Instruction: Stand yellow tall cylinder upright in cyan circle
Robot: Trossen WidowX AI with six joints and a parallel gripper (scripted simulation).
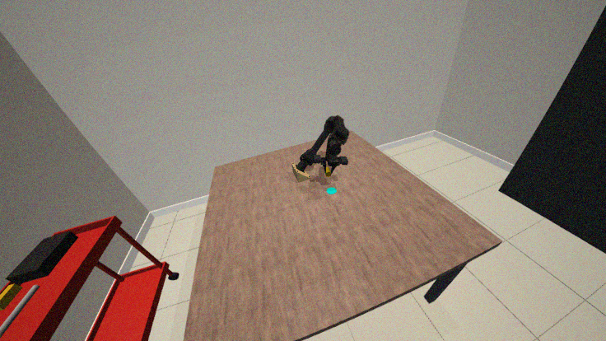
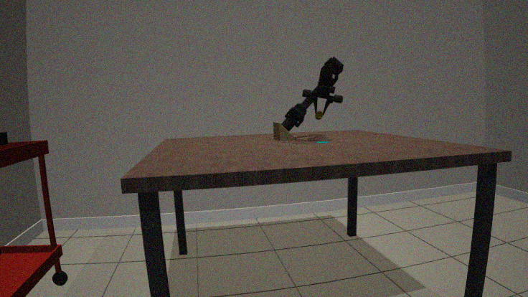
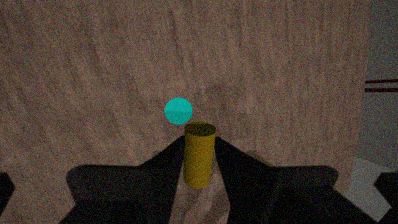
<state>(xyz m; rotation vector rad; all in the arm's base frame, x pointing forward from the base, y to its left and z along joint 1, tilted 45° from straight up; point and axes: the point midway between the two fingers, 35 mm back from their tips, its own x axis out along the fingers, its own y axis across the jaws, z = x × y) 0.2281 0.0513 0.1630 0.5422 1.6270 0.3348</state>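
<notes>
Now: the cyan circle 130 mm below my gripper tip, 10 mm to the left of it and 10 mm ahead of it. Round my gripper tip: yellow cylinder: 20 mm behind, 10 mm below.
</notes>
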